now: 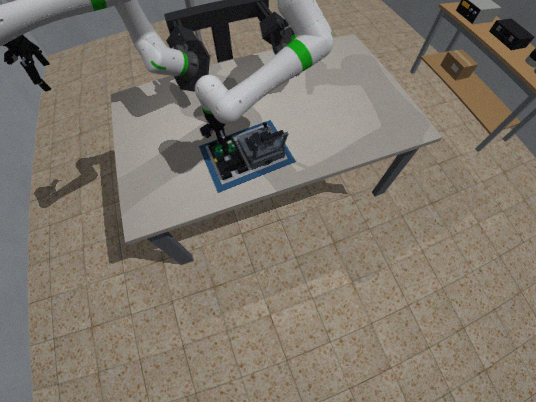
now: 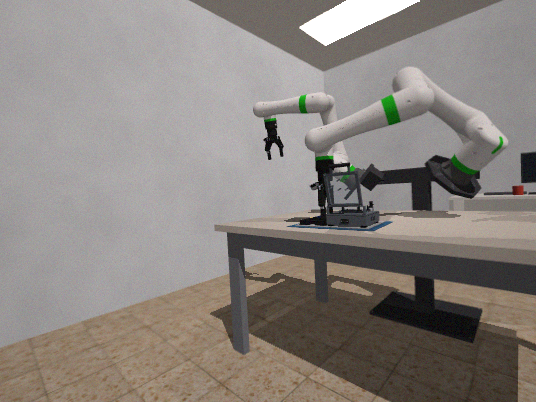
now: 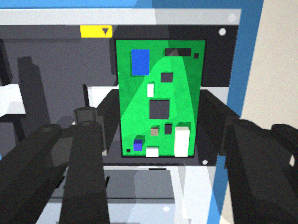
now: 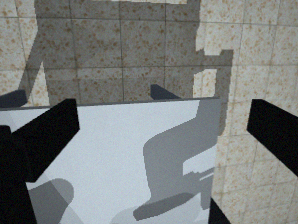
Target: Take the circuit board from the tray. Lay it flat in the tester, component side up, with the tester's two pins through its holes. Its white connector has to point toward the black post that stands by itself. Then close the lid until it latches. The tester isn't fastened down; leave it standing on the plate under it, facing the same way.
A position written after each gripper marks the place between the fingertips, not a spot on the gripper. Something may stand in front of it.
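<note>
Present in the scene: a green circuit board (image 3: 159,81), a black tray (image 3: 52,62) and a grey tester (image 2: 363,217), with image 1 also showing the grey tester (image 1: 247,147). The green circuit board is out of frame in image 4. The grey tester is out of frame in image 4. The left gripper (image 3: 158,103) is visible. The right gripper (image 1: 47,77) is visible too, and image 4 also shows the right gripper (image 4: 163,114).
</note>
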